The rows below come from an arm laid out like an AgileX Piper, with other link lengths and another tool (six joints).
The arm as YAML. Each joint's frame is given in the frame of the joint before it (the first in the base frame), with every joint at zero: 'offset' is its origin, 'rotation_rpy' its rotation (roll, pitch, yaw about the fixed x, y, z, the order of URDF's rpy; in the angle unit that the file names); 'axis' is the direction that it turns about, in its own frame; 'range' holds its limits. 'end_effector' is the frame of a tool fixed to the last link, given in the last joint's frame.
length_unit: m
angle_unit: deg
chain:
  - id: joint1
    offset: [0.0, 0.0, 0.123]
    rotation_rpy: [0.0, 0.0, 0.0]
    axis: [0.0, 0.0, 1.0]
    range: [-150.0, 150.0]
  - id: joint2
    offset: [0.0, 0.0, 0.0]
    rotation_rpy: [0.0, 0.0, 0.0]
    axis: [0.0, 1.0, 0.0]
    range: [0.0, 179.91]
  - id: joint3
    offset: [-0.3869, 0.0, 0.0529]
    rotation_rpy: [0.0, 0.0, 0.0]
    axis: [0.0, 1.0, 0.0]
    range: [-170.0, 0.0]
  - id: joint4
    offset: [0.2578, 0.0, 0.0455]
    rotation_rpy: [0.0, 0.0, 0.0]
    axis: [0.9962, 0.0, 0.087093]
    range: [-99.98, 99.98]
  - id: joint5
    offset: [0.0, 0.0, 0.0]
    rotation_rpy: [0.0, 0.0, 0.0]
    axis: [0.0, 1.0, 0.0]
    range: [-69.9, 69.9]
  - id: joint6
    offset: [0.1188, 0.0, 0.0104]
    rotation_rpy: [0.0, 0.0, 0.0]
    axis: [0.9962, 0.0, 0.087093]
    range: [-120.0, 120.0]
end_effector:
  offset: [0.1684, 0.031, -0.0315]
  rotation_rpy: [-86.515, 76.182, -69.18]
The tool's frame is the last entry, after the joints.
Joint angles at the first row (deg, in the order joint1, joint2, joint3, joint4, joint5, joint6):
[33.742 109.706 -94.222 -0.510 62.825 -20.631]
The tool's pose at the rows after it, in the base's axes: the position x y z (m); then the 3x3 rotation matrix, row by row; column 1 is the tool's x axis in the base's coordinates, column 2 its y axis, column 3 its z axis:
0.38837 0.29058 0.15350; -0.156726 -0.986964 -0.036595; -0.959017 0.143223 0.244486; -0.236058 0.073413 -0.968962
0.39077 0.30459 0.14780; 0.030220 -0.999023 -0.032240; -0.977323 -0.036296 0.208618; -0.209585 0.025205 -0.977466
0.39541 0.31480 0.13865; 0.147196 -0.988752 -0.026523; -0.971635 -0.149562 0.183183; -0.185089 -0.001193 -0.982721
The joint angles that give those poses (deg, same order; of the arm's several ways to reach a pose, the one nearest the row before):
[36.606 110.277 -94.265 -0.577 59.835 -29.375]
[38.752 111.130 -94.264 -0.642 57.840 -38.123]
[39.968 112.383 -94.266 -0.702 56.082 -43.770]

